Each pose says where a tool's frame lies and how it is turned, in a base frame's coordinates. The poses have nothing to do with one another.
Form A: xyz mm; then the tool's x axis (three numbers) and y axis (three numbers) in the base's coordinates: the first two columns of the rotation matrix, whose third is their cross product.
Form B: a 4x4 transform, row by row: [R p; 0 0 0 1], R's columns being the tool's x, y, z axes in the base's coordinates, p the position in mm. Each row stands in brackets. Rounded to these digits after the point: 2 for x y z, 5 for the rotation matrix.
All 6 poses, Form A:
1: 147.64 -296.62 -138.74 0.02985 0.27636 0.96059 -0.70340 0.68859 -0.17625
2: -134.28 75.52 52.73 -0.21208 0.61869 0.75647 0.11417 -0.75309 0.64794
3: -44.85 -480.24 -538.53 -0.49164 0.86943 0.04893 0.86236 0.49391 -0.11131
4: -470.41 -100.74 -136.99 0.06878 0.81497 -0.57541 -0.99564 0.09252 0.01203
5: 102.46 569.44 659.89 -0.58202 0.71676 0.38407 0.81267 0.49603 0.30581
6: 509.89 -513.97 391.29 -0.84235 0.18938 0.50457 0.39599 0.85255 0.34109
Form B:
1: [[0.02985 -0.70340 -0.71016 147.64], [0.27636 0.68859 -0.67042 -296.62], [0.96059 -0.17625 0.21495 -138.74], [0 0 0 1]]
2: [[-0.21208 0.11417 0.97056 -134.28], [0.61869 -0.75309 0.22378 75.52], [0.75647 0.64794 0.08908 52.73], [0 0 0 1]]
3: [[-0.49164 0.86236 -0.12094 -44.85], [0.86943 0.49391 -0.01253 -480.24], [0.04893 -0.11131 -0.99259 -538.53], [0 0 0 1]]
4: [[0.06878 -0.99564 0.06304 -470.41], [0.81497 0.09252 0.57207 -100.74], [-0.57541 0.01203 0.81778 -136.99], [0 0 0 1]]
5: [[-0.58202 0.81267 0.02868 102.46], [0.71676 0.49603 0.49011 569.44], [0.38407 0.30581 -0.87119 659.89], [0 0 0 1]]
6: [[-0.84235 0.39599 -0.36558 509.89], [0.18938 0.85255 0.48712 -513.97], [0.50457 0.34109 -0.79314 391.29], [0 0 0 1]]
